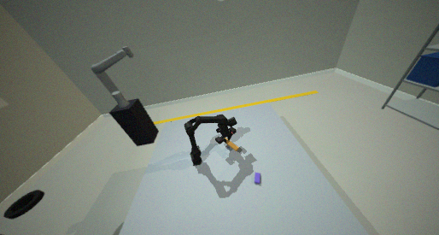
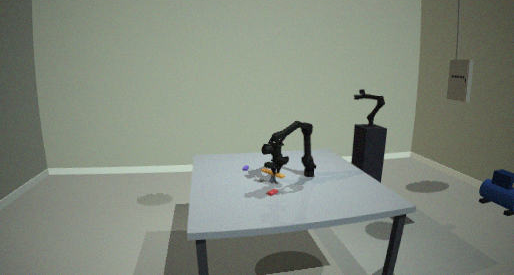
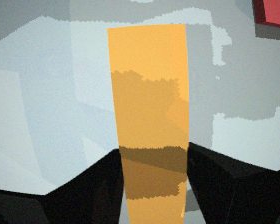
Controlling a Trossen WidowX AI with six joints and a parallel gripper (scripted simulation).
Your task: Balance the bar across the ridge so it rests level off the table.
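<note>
My gripper tip is 20 mm to the left of the orange bar and 20 mm short of it. From my gripper tip the other things lie so: small purple block 320 mm to the right, 160 mm ahead, 50 mm below; then small red block 160 mm to the left, 60 mm ahead, 50 mm below.
</note>
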